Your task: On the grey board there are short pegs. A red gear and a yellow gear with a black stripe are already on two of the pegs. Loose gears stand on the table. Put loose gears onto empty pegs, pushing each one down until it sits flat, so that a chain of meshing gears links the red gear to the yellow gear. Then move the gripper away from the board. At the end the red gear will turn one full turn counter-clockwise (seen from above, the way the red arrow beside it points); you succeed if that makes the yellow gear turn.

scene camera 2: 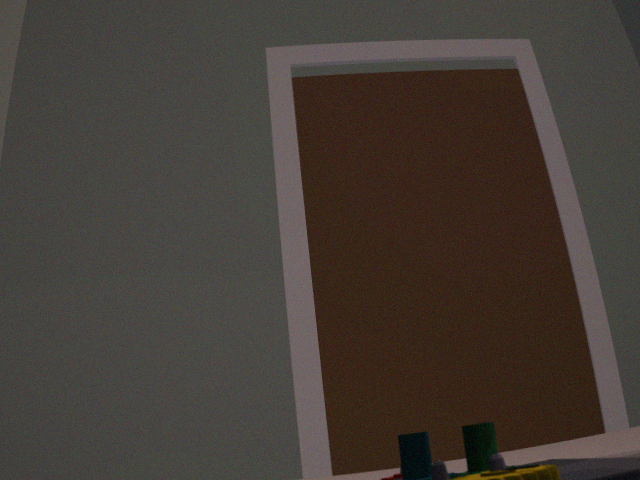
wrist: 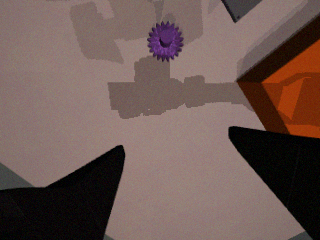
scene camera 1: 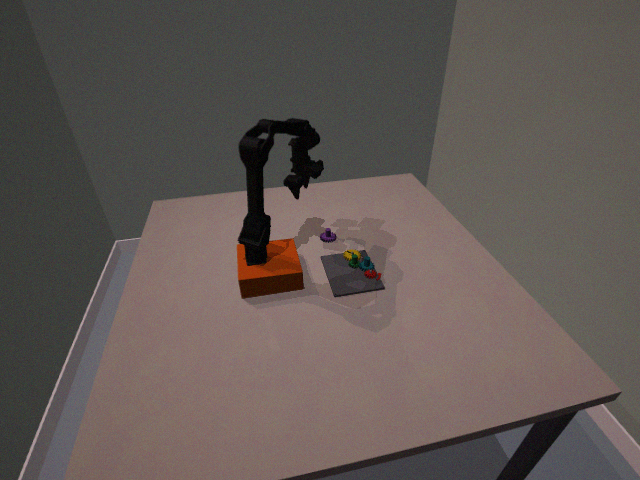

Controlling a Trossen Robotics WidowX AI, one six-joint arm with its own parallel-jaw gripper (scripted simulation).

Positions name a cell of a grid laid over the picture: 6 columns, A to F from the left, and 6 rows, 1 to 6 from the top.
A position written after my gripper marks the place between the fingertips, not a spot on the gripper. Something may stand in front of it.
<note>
My gripper (scene camera 1: C3) is open and holds nothing. Also in view: a purple gear (wrist: D2).
My gripper also shows in the wrist view (wrist: D4). Scene camera 2 misses the purple gear: it is out of frame.
</note>
